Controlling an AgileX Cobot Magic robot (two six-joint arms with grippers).
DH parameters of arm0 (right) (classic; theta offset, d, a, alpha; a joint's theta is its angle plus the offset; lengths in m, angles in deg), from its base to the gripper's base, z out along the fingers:
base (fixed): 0 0 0 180
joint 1: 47.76 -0.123 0 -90
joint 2: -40.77 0 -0.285 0
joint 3: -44.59 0 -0.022 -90
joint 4: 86.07 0.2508 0 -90
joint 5: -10.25 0 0.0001 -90
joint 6: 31.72 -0.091 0 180
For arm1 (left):
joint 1: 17.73 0.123 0 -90
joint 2: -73.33 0 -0.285 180
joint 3: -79.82 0 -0.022 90
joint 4: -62.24 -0.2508 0 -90
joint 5: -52.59 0 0.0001 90
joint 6: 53.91 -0.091 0 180
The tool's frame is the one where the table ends.
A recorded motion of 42 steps. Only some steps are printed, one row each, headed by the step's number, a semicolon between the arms.
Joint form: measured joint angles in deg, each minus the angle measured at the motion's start. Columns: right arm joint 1, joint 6, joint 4, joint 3, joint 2, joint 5; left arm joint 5, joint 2, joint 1, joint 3, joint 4, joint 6.
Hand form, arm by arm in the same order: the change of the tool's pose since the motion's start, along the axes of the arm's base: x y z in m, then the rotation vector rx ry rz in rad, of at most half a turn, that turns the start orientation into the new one. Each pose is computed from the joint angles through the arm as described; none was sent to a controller.
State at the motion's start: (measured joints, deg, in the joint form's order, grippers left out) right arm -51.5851 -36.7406 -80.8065 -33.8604 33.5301 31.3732; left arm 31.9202 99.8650 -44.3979 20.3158 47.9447 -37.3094
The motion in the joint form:
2: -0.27 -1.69 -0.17 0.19 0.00 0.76; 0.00 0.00 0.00 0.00 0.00 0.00
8: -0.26 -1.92 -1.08 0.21 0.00 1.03; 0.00 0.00 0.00 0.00 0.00 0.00
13: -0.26 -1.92 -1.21 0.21 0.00 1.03; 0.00 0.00 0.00 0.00 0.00 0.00
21: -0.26 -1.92 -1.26 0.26 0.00 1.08; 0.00 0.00 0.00 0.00 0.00 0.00
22: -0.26 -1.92 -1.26 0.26 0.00 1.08; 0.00 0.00 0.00 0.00 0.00 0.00
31: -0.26 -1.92 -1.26 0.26 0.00 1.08; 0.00 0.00 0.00 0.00 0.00 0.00
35: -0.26 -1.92 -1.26 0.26 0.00 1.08; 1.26 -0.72 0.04 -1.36 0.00 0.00
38: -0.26 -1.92 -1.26 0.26 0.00 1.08; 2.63 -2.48 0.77 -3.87 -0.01 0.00
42: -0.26 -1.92 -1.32 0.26 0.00 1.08; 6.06 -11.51 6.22 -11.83 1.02 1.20
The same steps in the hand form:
2: -0.0004 0.0002 0.0000 0.0243 0.0126 -0.0030; 0.0000 0.0000 0.0000 0.0000 0.0000 0.0000
8: -0.0005 -0.0003 -0.0004 0.0120 0.0161 -0.0053; 0.0000 0.0000 0.0000 0.0000 0.0000 0.0000
13: -0.0005 -0.0004 -0.0004 0.0098 0.0160 -0.0055; 0.0000 0.0000 0.0000 0.0000 0.0000 0.0000
21: -0.0006 -0.0004 -0.0002 0.0089 0.0159 -0.0055; 0.0000 0.0000 0.0000 0.0000 0.0000 0.0000
22: -0.0006 -0.0004 -0.0002 0.0089 0.0159 -0.0055; 0.0000 0.0000 0.0000 0.0000 0.0000 0.0000
31: -0.0006 -0.0004 -0.0002 0.0089 0.0159 -0.0055; 0.0000 0.0000 0.0000 0.0000 0.0000 0.0000
35: -0.0006 -0.0004 -0.0002 0.0089 0.0159 -0.0055; -0.0010 0.0000 -0.0051 -0.0042 -0.0092 -0.0047
38: -0.0006 -0.0004 -0.0002 0.0089 0.0159 -0.0055; -0.0035 0.0018 -0.0154 -0.0082 -0.0185 0.0021
42: -0.0006 -0.0004 -0.0002 0.0078 0.0158 -0.0056; -0.0149 0.0121 -0.0464 -0.0728 -0.0759 0.0870

